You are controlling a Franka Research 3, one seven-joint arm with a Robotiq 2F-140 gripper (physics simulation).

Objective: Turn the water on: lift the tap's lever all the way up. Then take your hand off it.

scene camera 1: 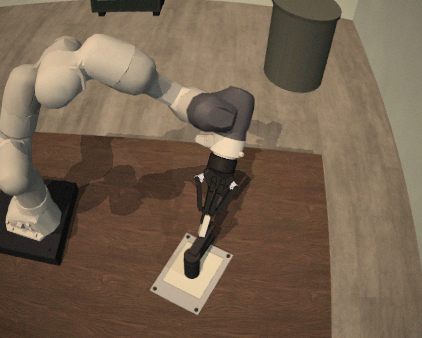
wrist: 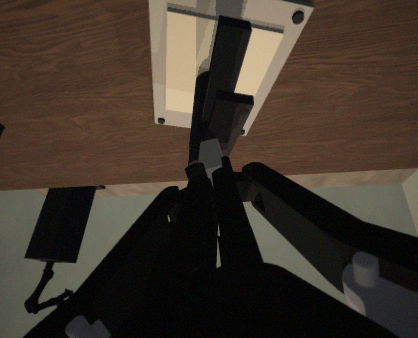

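Observation:
The black tap (scene camera 1: 191,266) (wrist: 228,60) stands on a light grey plate (scene camera 1: 162,287) (wrist: 158,75) with a cream panel. In the scene view its black lever (scene camera 1: 199,246) slants up and right from the top of the tap's body, toward the fingertips. The exact height of the lever is hard to tell. My gripper (scene camera 1: 204,226) (wrist: 213,153) is shut with nothing between its fingers. Its pale fingertips are at the outer end of the tap's bars, touching or very close. In the wrist view the dark fingers hide part of that end, so contact cannot be made out.
The wooden table (scene camera 1: 115,295) (wrist: 75,75) carries the plate. The arm's black base (scene camera 1: 68,200) is at the left. A dark round bin (scene camera 1: 300,50) stands on the floor beyond the table. A black box-like object (wrist: 62,225) shows at the lower left of the wrist view.

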